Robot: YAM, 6 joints.
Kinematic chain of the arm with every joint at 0, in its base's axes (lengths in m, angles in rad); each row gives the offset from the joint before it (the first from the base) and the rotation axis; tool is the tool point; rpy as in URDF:
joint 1: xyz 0 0 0.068 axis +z
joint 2: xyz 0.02 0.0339 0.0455 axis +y
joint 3: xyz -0.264 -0.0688 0 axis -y
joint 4: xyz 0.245 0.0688 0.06 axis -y
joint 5: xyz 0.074 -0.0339 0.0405 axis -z
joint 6: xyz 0.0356 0 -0.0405 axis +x
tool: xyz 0 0 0 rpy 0 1.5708 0
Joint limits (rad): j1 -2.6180..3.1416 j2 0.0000..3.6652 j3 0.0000..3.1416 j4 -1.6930..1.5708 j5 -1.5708..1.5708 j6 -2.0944..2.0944
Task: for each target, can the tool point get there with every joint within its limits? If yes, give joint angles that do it. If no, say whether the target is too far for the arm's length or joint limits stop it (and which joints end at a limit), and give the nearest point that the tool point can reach.
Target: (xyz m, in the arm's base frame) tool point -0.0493 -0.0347 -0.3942
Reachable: no: joint limits stop it (at a limit: joint 2) | nearest point -0.0707 -0.0498 -0.3420 | short by 0.058 m
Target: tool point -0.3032 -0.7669 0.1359
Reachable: no: too far | nearest point -0.2374 -0.6004 0.1309 | short by 0.179 m
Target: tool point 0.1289 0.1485 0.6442
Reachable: yes | joints -2.1183 0.8212 2.2060 0.4202 -1.1682 -0.3313
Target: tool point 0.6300 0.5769 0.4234
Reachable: no: too far | nearest point 0.4474 0.4097 0.3314 | short by 0.264 m
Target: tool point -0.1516 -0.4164 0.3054
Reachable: yes | joints -1.8431 1.9820 1.7615 -0.4892 1.2715 -0.5568
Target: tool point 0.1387 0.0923 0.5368
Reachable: yes | joints 0.7865 1.0566 1.5320 -0.1498 1.1847 1.4576
